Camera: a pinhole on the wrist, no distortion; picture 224 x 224 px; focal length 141.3 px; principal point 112.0 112.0 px. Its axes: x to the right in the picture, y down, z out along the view. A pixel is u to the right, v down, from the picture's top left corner.
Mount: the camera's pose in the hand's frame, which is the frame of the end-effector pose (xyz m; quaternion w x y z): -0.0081 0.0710 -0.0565 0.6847 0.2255 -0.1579 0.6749
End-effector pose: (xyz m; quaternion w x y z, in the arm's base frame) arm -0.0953 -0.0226 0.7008 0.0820 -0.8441 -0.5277 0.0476
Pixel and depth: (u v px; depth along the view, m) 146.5 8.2 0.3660
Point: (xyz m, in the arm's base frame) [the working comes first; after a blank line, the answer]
In the camera's frame: 0.0894 -0.2689 0.3660

-0.0474 0.2844 0.4404
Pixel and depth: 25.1 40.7 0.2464
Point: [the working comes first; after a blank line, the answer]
In the camera's frame: -0.1515 -0.1243 0.2464

-0.2116 0.1806 0.6759
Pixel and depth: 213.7 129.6 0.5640
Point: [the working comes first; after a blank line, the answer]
In the camera's frame: 0.4059 0.0703 0.5640

-0.0998 -0.0297 0.0492
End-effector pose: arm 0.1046 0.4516 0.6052 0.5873 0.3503 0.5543 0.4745
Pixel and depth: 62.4 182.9 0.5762
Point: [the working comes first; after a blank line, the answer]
In the camera's frame: -0.2023 0.2891 0.5762

0.5385 0.1295 0.3550
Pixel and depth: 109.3 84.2 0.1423
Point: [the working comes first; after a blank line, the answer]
In the camera's frame: -0.0027 -0.0280 0.1423

0.1625 0.4874 0.5985
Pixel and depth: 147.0 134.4 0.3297
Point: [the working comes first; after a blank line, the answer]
In the camera's frame: 0.0817 0.0523 0.3297

0.3781 0.4465 0.6219
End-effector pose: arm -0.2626 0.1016 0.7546 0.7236 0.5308 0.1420 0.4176
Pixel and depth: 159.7 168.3 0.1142
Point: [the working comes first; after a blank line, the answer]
In the camera's frame: 0.0386 0.0455 0.1142

-0.2659 0.0317 0.8091
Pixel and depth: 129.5 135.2 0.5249
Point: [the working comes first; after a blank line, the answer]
In the camera's frame: 0.0650 0.0862 0.5249

0.0569 -0.2254 0.7828
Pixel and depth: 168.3 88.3 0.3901
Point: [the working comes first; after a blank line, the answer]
In the camera's frame: 0.1554 -0.0654 0.3901

0.0231 -0.0515 0.9168
